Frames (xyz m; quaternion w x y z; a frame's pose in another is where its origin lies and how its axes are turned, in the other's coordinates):
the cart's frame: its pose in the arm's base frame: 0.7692 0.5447 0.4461 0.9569 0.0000 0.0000 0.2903
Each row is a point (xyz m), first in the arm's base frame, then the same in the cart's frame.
Working: the arm's base frame: its pose in the cart's frame: -0.9422 -0.0255 -0.4461 0.9569 0.0000 0.0000 -0.2903

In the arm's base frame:
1: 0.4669 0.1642 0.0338
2: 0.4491 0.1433 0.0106
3: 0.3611 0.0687 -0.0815
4: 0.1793 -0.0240 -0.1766
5: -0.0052 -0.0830 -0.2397
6: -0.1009 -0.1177 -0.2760
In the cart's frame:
1: -0.4628 -0.1484 -0.4123
2: -0.4892 -0.1559 -0.4355
3: -0.6038 -0.1690 -0.5276
4: -0.8064 -0.1451 -0.6227
5: -0.9926 -0.0916 -0.6858
6: -1.0915 -0.0673 -0.7221

